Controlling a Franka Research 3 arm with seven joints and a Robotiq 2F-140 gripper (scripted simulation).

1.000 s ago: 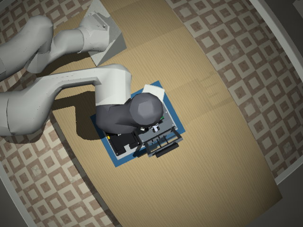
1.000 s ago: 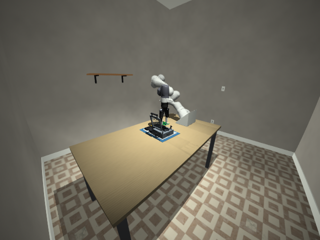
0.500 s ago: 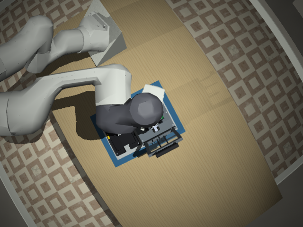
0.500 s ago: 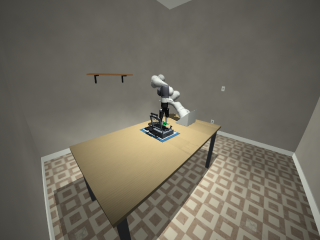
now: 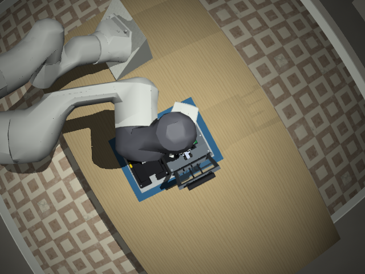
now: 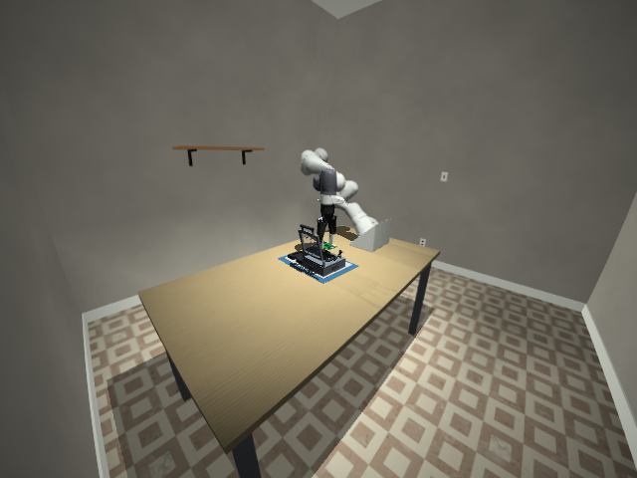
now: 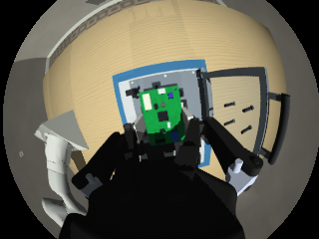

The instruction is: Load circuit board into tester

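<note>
Right now the green circuit board is 20 mm below my hand. Also, from my hand: black post 60 mm to the left, 60 mm below, 60 mm behind; tester lid 120 mm ahead, 30 mm above, 10 mm to the right; black nest 80 mm below, 10 mm to the left, 10 mm ahead.
</note>
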